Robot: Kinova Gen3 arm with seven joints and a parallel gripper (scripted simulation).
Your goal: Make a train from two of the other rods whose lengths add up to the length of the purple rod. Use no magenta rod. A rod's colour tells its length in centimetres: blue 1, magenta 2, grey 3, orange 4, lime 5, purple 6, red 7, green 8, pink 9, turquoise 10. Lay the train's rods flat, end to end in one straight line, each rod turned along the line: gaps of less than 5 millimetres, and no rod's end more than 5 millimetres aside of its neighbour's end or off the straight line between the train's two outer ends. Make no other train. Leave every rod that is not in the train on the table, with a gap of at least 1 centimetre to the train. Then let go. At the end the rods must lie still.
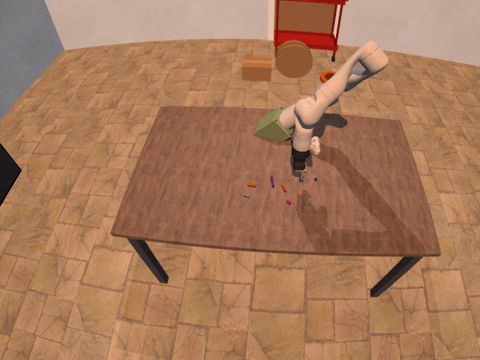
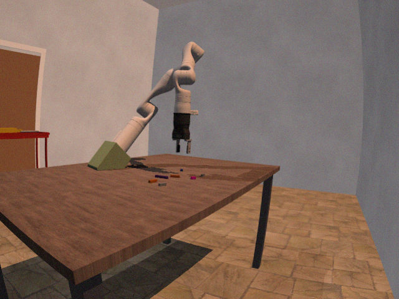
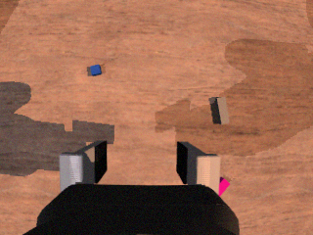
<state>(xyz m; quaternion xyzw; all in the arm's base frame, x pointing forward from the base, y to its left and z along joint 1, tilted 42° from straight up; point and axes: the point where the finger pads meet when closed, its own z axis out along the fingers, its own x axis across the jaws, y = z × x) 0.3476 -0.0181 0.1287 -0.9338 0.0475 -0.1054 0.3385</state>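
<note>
My gripper is now 23 cm to the left of the orange rod and 11 cm above it. Also, from my hand: magenta rod 11 cm below, 9 cm ahead, 5 cm to the right; then purple rod 13 cm to the right, 11 cm below, 3 cm behind; then blue rod 11 cm below, 8 cm to the left, 5 cm behind.
</note>
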